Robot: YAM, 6 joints.
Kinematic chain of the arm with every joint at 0, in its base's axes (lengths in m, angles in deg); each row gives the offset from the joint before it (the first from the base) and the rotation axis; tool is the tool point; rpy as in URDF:
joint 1: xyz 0 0 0.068 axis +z
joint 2: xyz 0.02 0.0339 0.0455 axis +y
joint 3: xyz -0.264 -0.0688 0 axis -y
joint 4: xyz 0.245 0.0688 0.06 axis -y
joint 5: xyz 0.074 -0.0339 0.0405 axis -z
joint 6: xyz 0.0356 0 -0.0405 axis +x
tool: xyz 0 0 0 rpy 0 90 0
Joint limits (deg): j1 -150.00..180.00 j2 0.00..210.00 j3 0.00..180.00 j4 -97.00..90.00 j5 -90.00..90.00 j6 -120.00..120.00
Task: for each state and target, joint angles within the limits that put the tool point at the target. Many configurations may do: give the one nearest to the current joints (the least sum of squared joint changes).
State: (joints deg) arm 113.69 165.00 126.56 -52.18 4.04 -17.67
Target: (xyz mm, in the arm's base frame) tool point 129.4 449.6 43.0
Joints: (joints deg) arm 74.48 150.87 115.91 -64.50 7.10 -17.67
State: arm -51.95 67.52 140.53 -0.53 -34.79 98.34
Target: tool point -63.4 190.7 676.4
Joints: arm -65.46 55.30 146.61 0.91 -37.20 98.34
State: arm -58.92 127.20 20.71 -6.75 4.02 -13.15
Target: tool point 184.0 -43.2 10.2
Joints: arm -14.09 111.52 25.95 -7.91 -4.67 -13.15
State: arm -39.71 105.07 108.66 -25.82 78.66 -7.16
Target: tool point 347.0 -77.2 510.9
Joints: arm -6.94 99.13 118.99 -21.92 77.16 -7.16
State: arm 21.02 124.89 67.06 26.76 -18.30 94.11
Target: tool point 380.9 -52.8 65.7
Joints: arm -9.37 120.42 53.69 23.51 -16.16 94.11
